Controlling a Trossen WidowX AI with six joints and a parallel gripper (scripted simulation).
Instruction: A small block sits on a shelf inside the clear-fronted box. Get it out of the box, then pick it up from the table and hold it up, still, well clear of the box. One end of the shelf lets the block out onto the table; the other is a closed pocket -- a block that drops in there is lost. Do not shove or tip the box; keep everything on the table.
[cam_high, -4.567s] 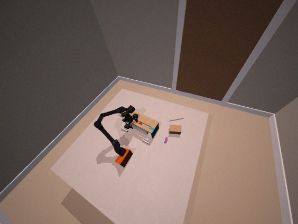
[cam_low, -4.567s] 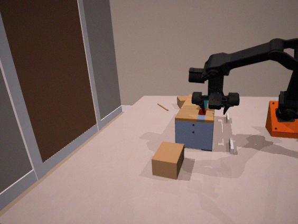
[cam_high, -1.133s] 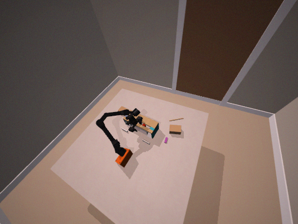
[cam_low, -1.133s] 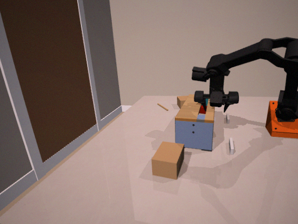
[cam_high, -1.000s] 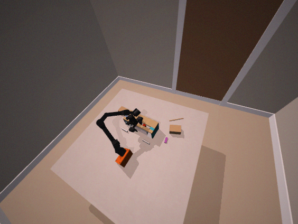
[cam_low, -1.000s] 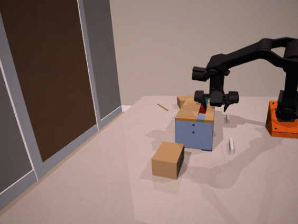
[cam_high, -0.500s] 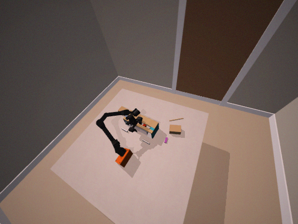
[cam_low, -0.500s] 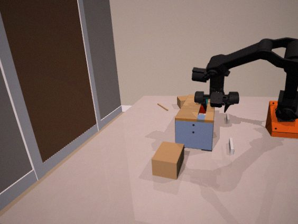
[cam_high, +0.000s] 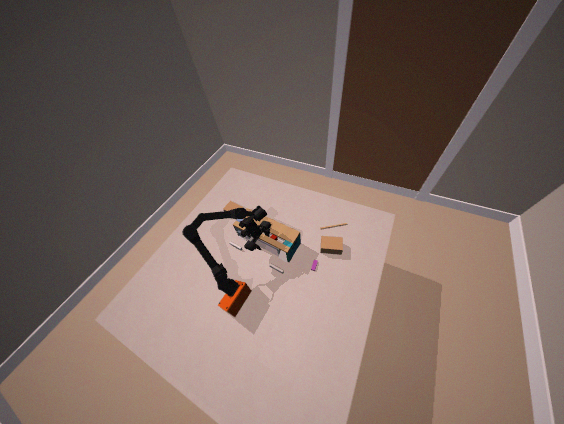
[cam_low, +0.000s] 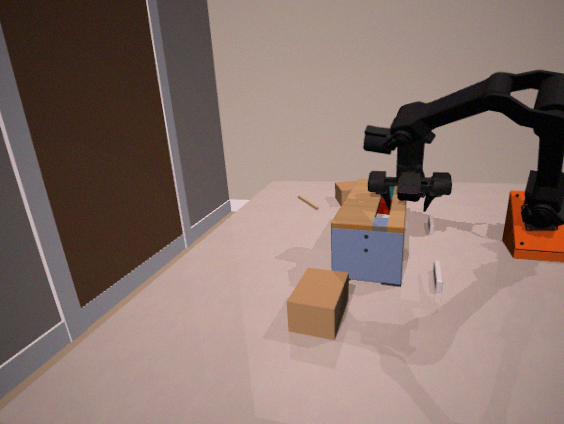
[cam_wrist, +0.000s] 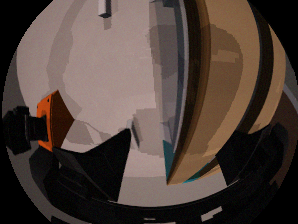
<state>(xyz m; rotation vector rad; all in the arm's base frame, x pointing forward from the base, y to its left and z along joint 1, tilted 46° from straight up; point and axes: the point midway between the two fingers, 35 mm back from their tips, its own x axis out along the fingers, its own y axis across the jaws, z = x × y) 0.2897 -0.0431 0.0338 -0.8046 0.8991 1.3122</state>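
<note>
Right now my gripper tip is 40 mm to the right of the box, 40 mm short of it and 30 mm above it. Also, from my gripper tip: red block: 50 mm ahead, 30 mm to the right; purple piece: 290 mm to the right, 80 mm below, 30 mm ahead; wooden stick: 320 mm ahead, 310 mm to the right, 80 mm below.
</note>
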